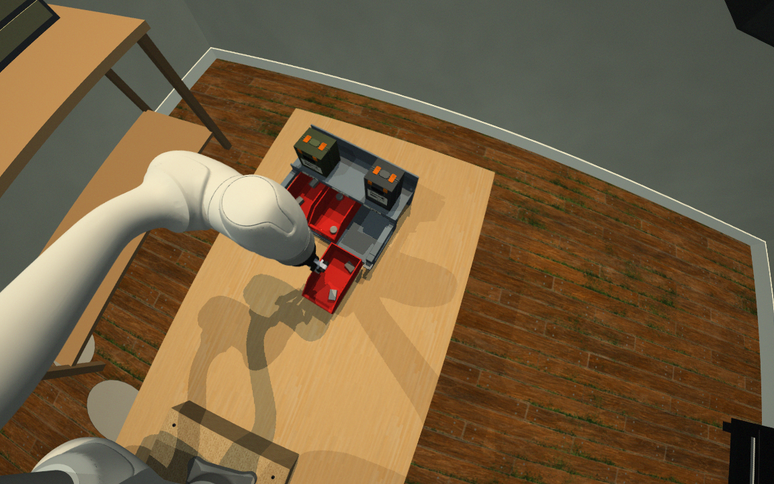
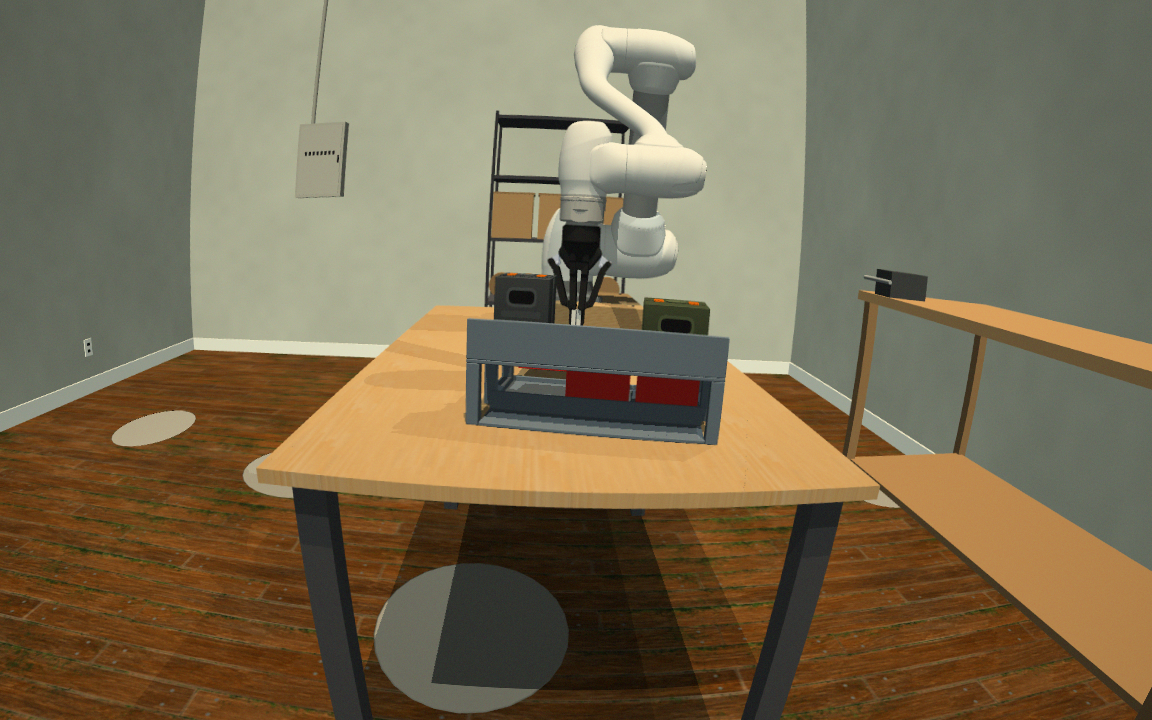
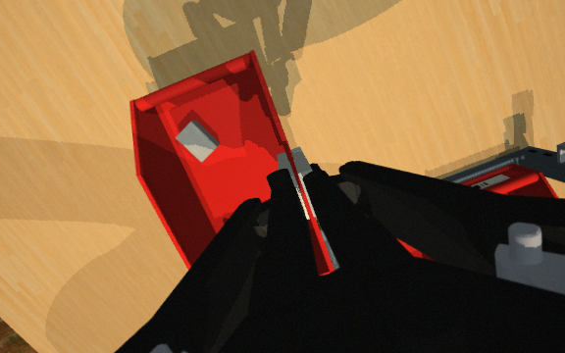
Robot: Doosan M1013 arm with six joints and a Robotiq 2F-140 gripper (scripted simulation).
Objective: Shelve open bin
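Now: hand 11 cm short of the front lip, 10 cm above it and 3 cm to the right of it.
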